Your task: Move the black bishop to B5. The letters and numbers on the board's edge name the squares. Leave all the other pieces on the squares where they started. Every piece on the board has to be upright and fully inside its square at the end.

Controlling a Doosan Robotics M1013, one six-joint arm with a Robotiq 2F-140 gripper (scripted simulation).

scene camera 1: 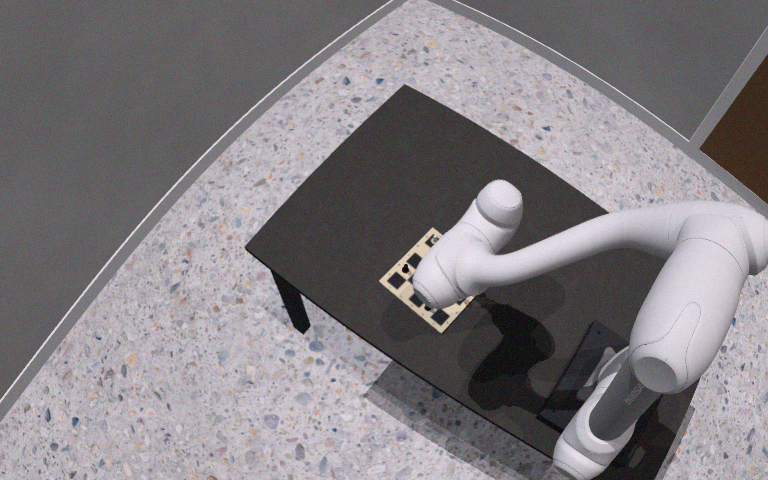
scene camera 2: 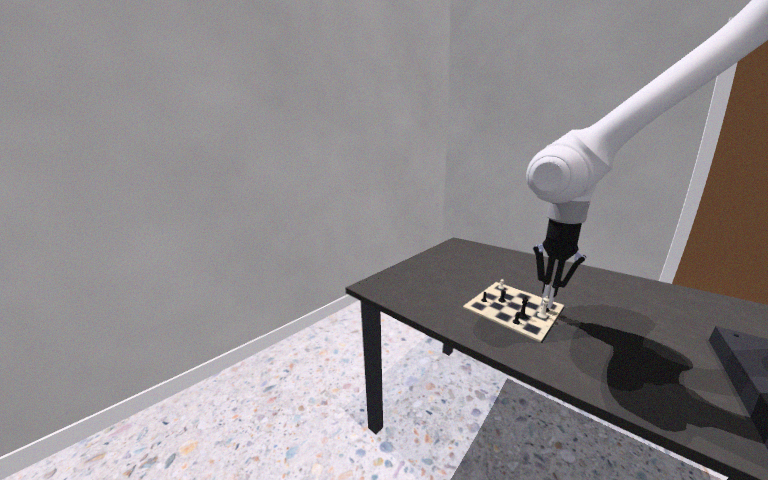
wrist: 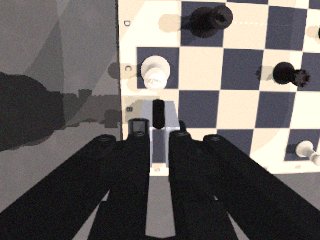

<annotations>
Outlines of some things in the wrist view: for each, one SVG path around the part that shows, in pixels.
The gripper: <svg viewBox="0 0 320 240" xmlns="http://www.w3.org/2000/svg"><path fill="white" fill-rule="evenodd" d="M0 213L0 240L72 240L98 205L99 207L87 240L238 240L229 215L249 240L320 240L320 211L223 136L208 134L203 136L203 141L192 139L191 134L187 132L185 123L181 120L178 121L174 100L165 100L164 137L166 168L168 168L168 182L170 182L175 236L158 238L145 235L150 168L152 168L152 100L143 100L140 118L128 120L127 139L116 141L115 136L107 134L95 137Z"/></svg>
A chessboard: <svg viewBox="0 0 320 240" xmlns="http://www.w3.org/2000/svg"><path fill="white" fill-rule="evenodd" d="M153 128L150 176L168 176L164 128ZM118 0L123 140L128 135L128 120L140 118L143 100L174 100L178 120L185 122L187 131L193 139L203 141L203 136L207 134L223 136L272 174L320 172L320 165L315 165L308 157L300 157L295 152L299 142L308 140L313 145L313 151L320 154L320 0ZM274 67L280 62L289 62L295 69L307 70L311 81L306 82L308 86L301 88L291 82L286 85L278 84L273 79ZM151 56L164 58L170 67L166 86L158 92L148 90L141 75L143 62ZM231 9L233 21L227 29L218 30L215 35L208 38L199 37L192 31L190 21L197 9L215 8L218 5L225 5Z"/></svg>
A tall black piece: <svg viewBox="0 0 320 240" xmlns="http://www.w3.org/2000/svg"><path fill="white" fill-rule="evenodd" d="M231 9L225 5L218 5L214 9L211 7L197 9L190 21L192 31L199 37L208 38L215 35L218 30L228 28L233 21Z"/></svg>
</annotations>
